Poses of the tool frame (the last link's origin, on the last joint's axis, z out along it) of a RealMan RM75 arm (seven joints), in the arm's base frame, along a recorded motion.
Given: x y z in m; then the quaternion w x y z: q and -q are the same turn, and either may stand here.
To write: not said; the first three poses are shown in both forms.
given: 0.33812, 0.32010, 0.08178, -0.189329, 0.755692, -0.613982, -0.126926
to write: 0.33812, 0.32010, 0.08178, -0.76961, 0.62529, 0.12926, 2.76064
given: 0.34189, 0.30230, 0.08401, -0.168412, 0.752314, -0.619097, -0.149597
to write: 0.34189, 0.30230, 0.08401, -0.76322, 0.62807, 0.15176, 2.80316
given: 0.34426, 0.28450, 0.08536, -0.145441, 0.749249, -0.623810, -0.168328
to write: 0.34426, 0.28450, 0.08536, -0.75730, 0.63051, 0.17014, 2.84968
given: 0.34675, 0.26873, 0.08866, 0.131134, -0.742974, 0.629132, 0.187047
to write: 0.34675, 0.26873, 0.08866, -0.74945, 0.63461, 0.18868, 2.87857
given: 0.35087, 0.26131, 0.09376, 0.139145, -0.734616, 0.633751, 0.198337
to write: 0.35087, 0.26131, 0.09376, -0.74183, 0.63998, 0.20029, 2.86240
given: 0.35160, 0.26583, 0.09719, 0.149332, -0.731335, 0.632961, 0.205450
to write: 0.35160, 0.26583, 0.09719, -0.73963, 0.64014, 0.20778, 2.84181
